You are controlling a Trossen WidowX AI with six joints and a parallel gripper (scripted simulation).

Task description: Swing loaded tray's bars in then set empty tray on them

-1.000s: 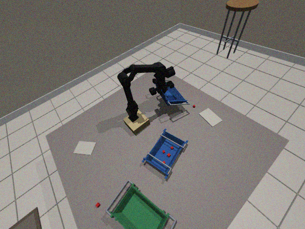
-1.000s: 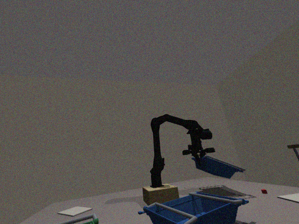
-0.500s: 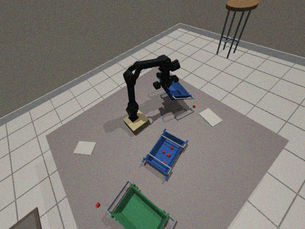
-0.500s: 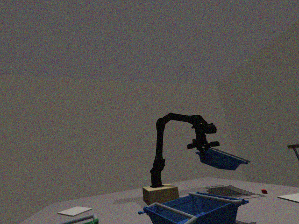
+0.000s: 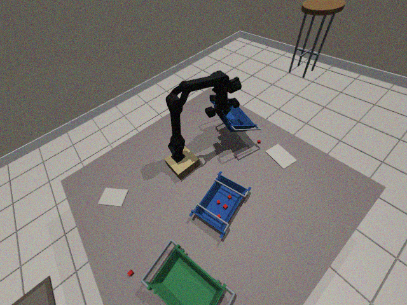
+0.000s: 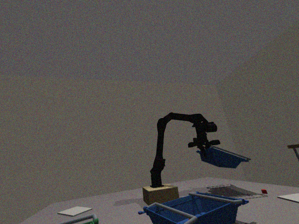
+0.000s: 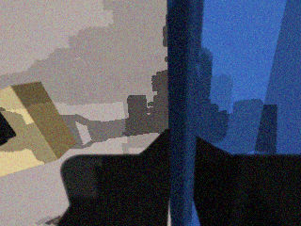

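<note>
Right now the blue tray is 7 cm to the left of my gripper tip and 2 cm ahead of it.
</note>
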